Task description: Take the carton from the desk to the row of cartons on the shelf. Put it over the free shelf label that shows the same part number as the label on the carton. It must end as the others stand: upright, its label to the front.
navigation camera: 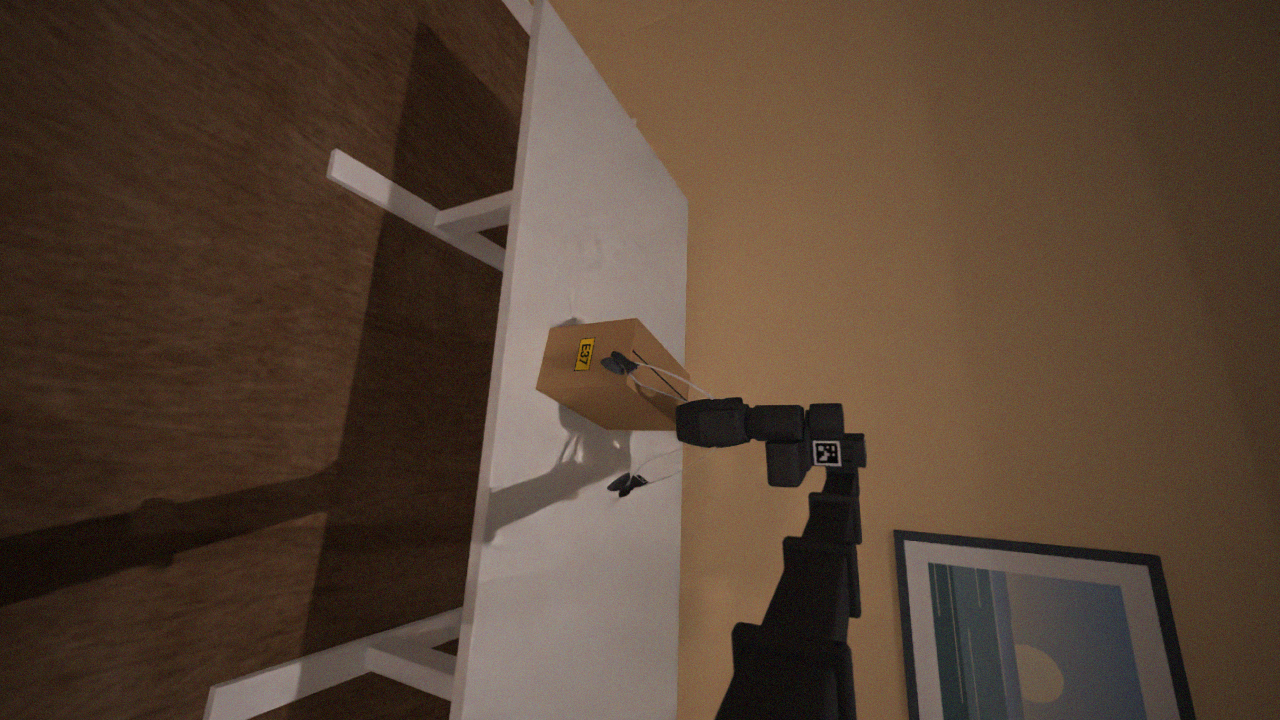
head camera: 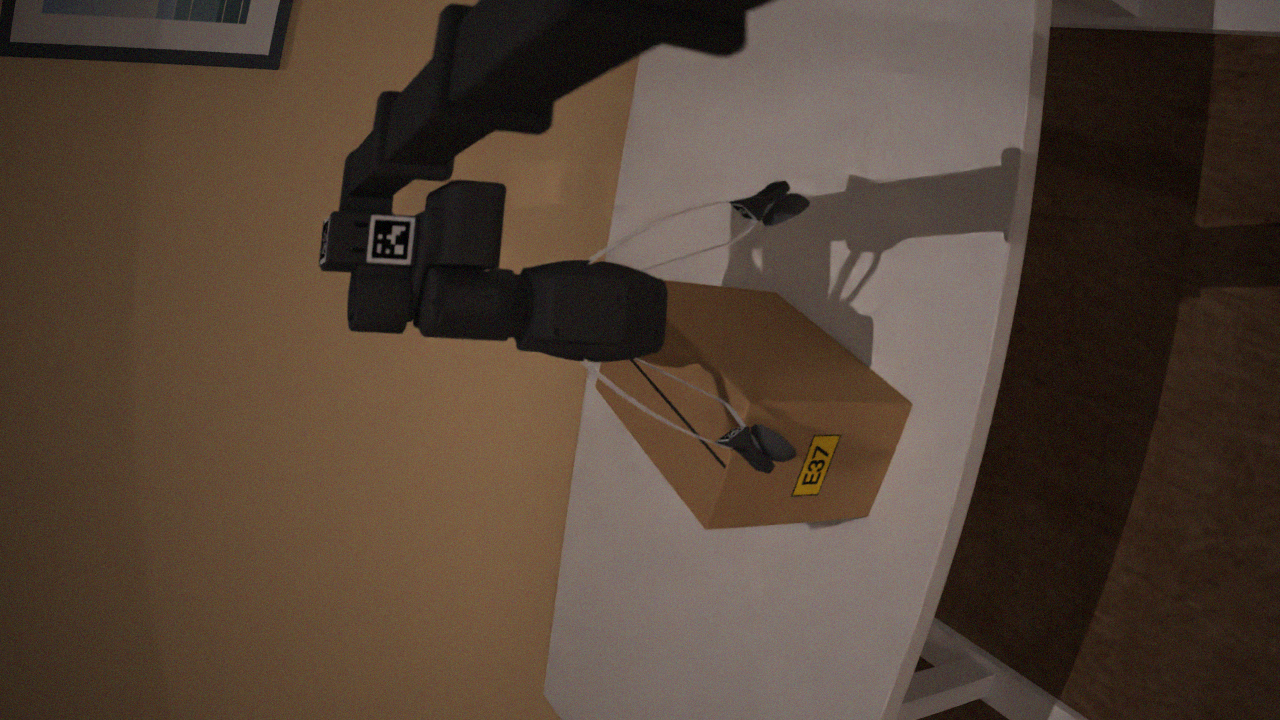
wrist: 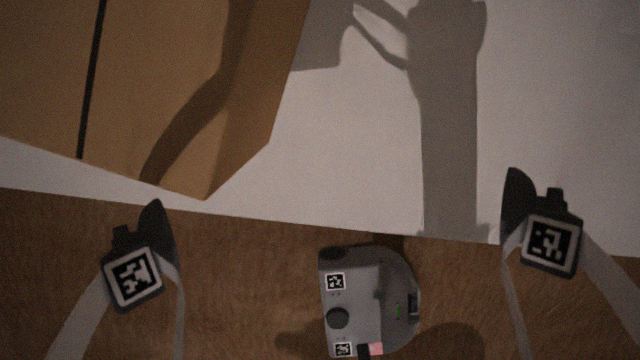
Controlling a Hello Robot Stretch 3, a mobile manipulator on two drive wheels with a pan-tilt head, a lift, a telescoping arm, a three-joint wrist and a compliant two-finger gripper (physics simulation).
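Places are measured from the robot's base along level axes (x ahead, y left, z up), in centimetres.
Where they show: gripper, between the fingertips: [navigation camera: 605,423] [head camera: 799,327].
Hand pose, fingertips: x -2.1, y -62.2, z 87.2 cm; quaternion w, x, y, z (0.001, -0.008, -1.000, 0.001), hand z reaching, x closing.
After its pixels a point has its place.
The brown carton [head camera: 859,447] @[x 7.5, y -66.0, z 76.9 cm] [navigation camera: 559,376] @[x 5.6, y -65.1, z 76.7 cm] [wrist: 150,75] stands upright on the white desk [head camera: 698,608] @[x 30.8, y -98.2, z 72.0 cm] [navigation camera: 590,223] @[x 37.8, y -85.1, z 72.1 cm] [wrist: 350,150]. Its yellow label [head camera: 816,465] @[x 9.0, y -66.7, z 81.1 cm] [navigation camera: 584,354] @[x 9.0, y -66.7, z 81.0 cm] reads E37 and faces the desk's front edge; it does not show in the wrist view. A dark line runs along the carton's top. My gripper [head camera: 771,326] @[x -2.1, y -62.2, z 87.2 cm] [navigation camera: 622,424] @[x -2.1, y -62.2, z 87.2 cm] [wrist: 334,211] @[x -2.1, y -62.2, z 87.2 cm] is open, pointing down, with nothing between its fingers. In the head view one finger overlaps the carton's label side and the other is beside the carton, over the desk. The wrist view shows the carton at upper left. The shelf and its labels do not show.
The wall [head camera: 358,492] @[x 24.3, y -145.0, z 105.2 cm] [navigation camera: 895,268] @[x 29.4, y -146.4, z 130.8 cm] is behind the desk, with a framed picture [navigation camera: 1038,555] @[x -38.1, y -126.9, z 151.8 cm] on it. White desk legs [navigation camera: 384,192] stand on the wooden floor. My base [wrist: 370,300] shows beyond the desk's front edge in the wrist view.
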